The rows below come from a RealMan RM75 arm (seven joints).
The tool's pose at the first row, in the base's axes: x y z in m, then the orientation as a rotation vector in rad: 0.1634, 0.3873, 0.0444, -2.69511, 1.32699, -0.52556
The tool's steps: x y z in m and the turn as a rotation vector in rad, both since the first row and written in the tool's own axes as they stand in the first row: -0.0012, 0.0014, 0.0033, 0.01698, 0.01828, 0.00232; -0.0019, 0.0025, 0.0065, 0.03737, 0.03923, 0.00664; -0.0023, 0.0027, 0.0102, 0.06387, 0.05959, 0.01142; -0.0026, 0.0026, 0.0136, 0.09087, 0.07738, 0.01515; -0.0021, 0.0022, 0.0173, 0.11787, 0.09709, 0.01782; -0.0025, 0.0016, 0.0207, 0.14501, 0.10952, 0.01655; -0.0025, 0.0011, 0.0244, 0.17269, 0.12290, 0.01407; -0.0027, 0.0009, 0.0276, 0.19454, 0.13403, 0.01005; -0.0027, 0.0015, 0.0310, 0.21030, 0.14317, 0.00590
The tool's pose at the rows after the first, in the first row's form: 0.1628, 0.3871, 0.0407, -2.68128, 1.32383, -0.55998; 0.1627, 0.3868, 0.0372, -2.66294, 1.32151, -0.59943; 0.1636, 0.3867, 0.0336, -2.63879, 1.31552, -0.64058; 0.1647, 0.3868, 0.0304, -2.61453, 1.30707, -0.67791; 0.1665, 0.3864, 0.0271, -2.59075, 1.29745, -0.71751; 0.1679, 0.3869, 0.0240, -2.56951, 1.28118, -0.74691; 0.1696, 0.3869, 0.0206, -2.54846, 1.26317, -0.77754; 0.1707, 0.3870, 0.0176, -2.53321, 1.24646, -0.80238; 0.1714, 0.3864, 0.0143, -2.52300, 1.23305, -0.82178
